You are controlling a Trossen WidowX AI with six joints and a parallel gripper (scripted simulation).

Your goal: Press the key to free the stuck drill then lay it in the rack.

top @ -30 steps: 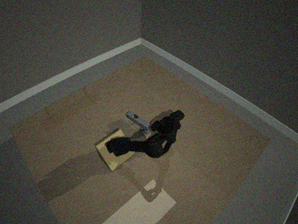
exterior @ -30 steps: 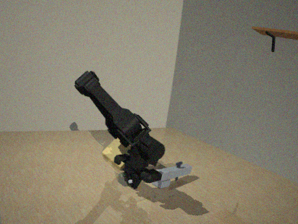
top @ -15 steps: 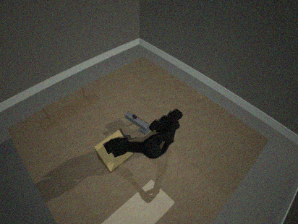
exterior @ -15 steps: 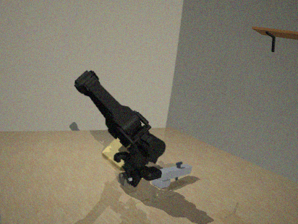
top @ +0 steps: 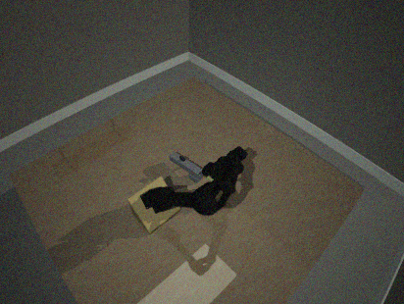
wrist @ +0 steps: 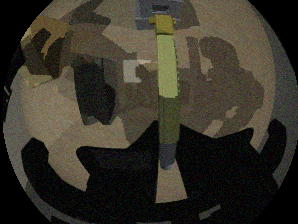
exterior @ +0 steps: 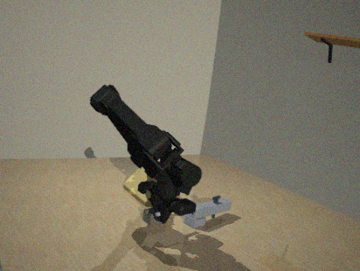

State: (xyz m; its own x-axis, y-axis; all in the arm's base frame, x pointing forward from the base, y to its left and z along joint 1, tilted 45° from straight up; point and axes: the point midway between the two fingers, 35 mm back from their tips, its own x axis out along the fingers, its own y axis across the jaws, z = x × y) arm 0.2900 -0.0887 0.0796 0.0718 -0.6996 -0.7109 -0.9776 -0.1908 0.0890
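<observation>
My gripper tip is 80 mm past the rack, 20 mm to the right of it and 20 mm above it. Also, from my gripper tip: drill: 40 mm to the left, 30 mm above, 10 mm behind; then key: 220 mm to the left, 40 mm behind, 10 mm above; then grey block: 200 mm to the left, 40 mm behind.
</observation>
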